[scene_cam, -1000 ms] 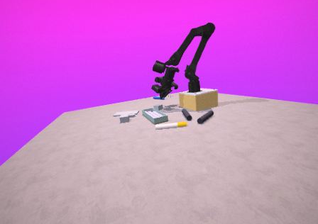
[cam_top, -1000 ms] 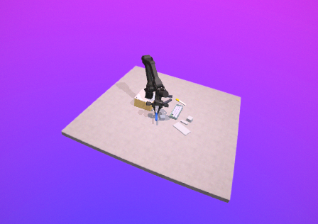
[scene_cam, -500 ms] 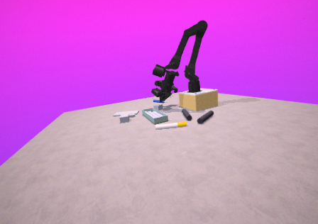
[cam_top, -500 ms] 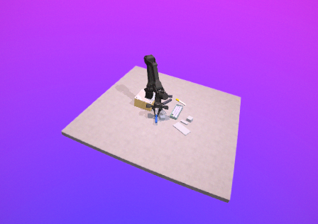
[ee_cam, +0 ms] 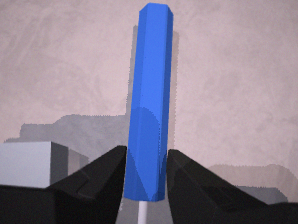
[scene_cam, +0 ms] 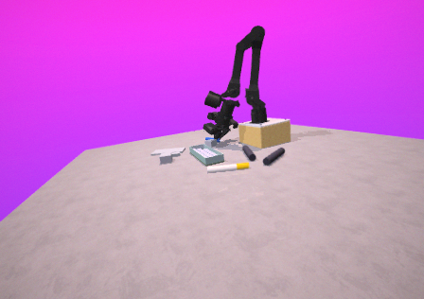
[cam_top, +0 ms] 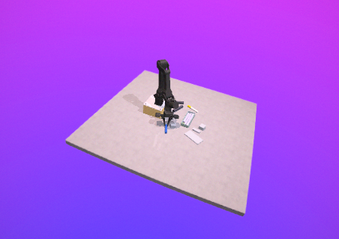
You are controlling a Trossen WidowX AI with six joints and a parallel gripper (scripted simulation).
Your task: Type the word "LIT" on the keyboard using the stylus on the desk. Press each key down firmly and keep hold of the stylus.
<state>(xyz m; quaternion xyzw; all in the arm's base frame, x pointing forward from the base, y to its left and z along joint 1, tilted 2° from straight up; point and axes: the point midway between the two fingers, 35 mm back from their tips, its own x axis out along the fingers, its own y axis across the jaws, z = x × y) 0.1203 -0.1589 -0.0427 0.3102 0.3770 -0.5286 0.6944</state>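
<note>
The stylus is right at my gripper tip. Also, from my gripper tip: grey stylus tip (10 mm behind, 40 mm to the left).
</note>
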